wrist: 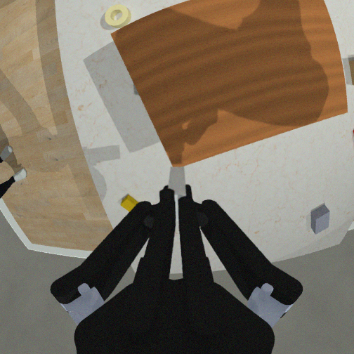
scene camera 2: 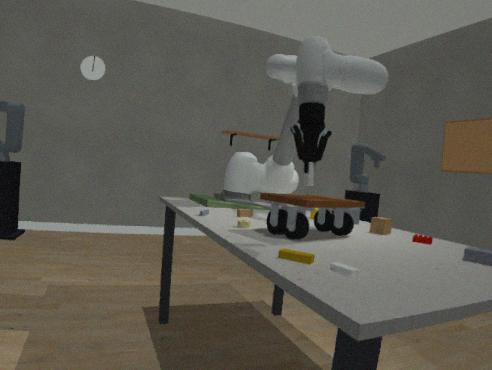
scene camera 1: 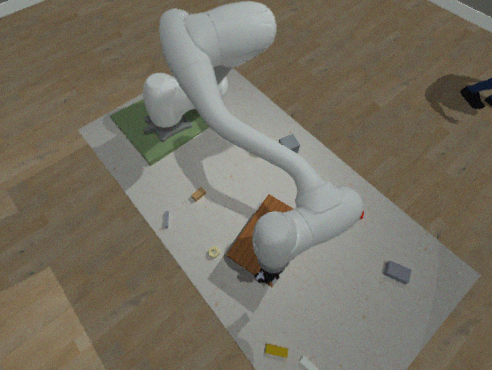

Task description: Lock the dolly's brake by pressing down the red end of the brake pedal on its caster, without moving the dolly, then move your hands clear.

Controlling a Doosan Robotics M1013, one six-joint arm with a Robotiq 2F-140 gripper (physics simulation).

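Seen in the pictures: gripper, fingertip midpoint: [scene camera 2: 308, 185] [scene camera 1: 272, 280]; arm's base, origin of the base link: [scene camera 2: 235, 202] [scene camera 1: 168, 123].
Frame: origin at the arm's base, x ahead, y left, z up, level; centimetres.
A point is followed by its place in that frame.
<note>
The dolly has a brown wooden board [scene camera 1: 245, 245] @(y -9.2, x 76.8, z 10.7 cm) [scene camera 2: 312, 200] @(y -8.2, x 93.1, z 10.7 cm) [wrist: 225, 65] and stands on black-wheeled casters; a near wheel [scene camera 2: 296, 225] @(y -10.6, x 89.5, z 2.7 cm) shows in scene camera 2. In scene camera 1 the arm covers much of the board. My gripper [scene camera 1: 268, 276] @(y -9.9, x 93.0, z 14.9 cm) [scene camera 2: 309, 167] [wrist: 177, 177] is shut and empty, pointing down. A pale grey tip [scene camera 2: 310, 176] [wrist: 176, 179] extends beyond its fingers. In scene camera 2 that tip is above the board, with a gap below it; in the wrist view it lies by the board's near corner. The brake pedal and its red end cannot be made out in any view.
A yellow block [scene camera 1: 276, 350] @(y -21.6, x 110.8, z -0.1 cm) [scene camera 2: 296, 256] @(y -22.3, x 112.3, z -0.6 cm) [wrist: 128, 202], a white block [scene camera 2: 344, 269] @(y -16.4, x 122.3, z -0.9 cm), a grey block [scene camera 1: 398, 272] @(y 32.9, x 119.3, z 1.6 cm) [wrist: 320, 219], a red brick [scene camera 2: 422, 239] @(y 38.2, x 93.2, z -0.5 cm), a wooden cube [scene camera 2: 381, 226] @(y 32.6, x 77.8, z 1.3 cm) and a pale yellow ring [scene camera 1: 209, 253] @(y -21.2, x 68.2, z 0.4 cm) [wrist: 108, 18] lie around the dolly.
</note>
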